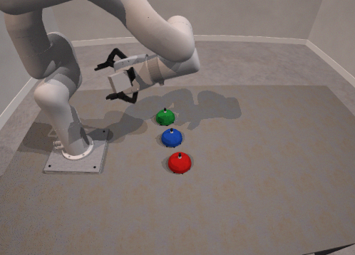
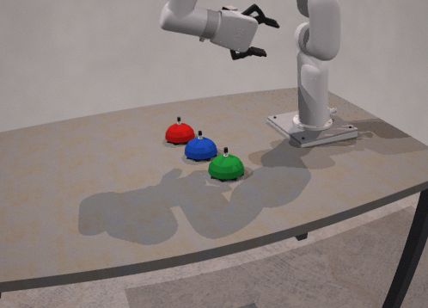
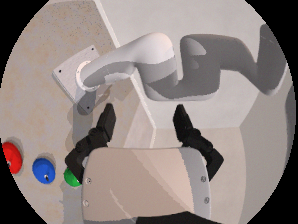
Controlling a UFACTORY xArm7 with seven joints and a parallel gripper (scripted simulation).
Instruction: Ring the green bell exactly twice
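Now: the green bell 250 mm below my hand, 190 mm ahead of it and 100 mm to the left of it. From my hand the other things lie so: red bell 250 mm below, 200 mm ahead, 140 mm to the right; blue bell 250 mm below, 200 mm ahead, 20 mm to the right.
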